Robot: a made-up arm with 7 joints. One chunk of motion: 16 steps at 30 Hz.
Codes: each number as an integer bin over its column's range. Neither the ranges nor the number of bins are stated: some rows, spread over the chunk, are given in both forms.
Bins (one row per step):
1: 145 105 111 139 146 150 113
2: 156 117 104 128 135 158 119
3: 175 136 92 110 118 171 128
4: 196 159 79 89 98 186 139
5: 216 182 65 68 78 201 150
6: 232 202 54 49 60 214 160
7: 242 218 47 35 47 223 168
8: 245 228 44 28 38 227 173
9: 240 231 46 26 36 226 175
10: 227 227 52 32 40 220 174
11: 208 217 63 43 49 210 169
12: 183 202 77 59 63 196 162
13: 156 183 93 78 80 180 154
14: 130 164 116 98 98 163 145
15: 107 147 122 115 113 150 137
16: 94 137 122 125 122 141 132
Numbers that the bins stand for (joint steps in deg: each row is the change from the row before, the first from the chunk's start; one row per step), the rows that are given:
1: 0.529 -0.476 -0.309 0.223 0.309 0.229 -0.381
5: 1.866 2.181 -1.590 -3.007 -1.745 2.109 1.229
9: 2.318 3.872 -2.119 -4.917 -3.013 3.031 2.318
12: 1.245 2.871 -1.256 -3.416 -2.198 1.925 1.752
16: -0.431 0.628 -0.003 -0.414 -0.416 -0.102 0.446
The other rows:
2: 0.736 -0.062 -0.504 -0.277 -0.024 0.524 -0.120
3: 1.094 0.593 -0.838 -1.096 -0.537 1.004 0.272
4: 1.489 1.387 -1.200 -2.051 -1.141 1.556 0.751
6: 2.167 2.871 -1.896 -3.871 -2.288 2.589 1.665
7: 2.355 3.423 -2.091 -4.508 -2.681 2.920 2.013
8: 2.412 3.768 -2.175 -4.826 -2.953 3.068 2.231
10: 2.073 3.734 -1.952 -4.644 -2.892 2.810 2.274
11: 1.715 3.389 -1.646 -4.144 -2.620 2.441 2.056
13: 0.736 2.215 -0.811 -2.552 -1.684 1.335 1.404
14: 0.247 1.560 -0.170 -1.642 -1.141 0.709 1.012
15: -0.186 0.973 -0.003 -0.869 -0.688 0.229 0.664

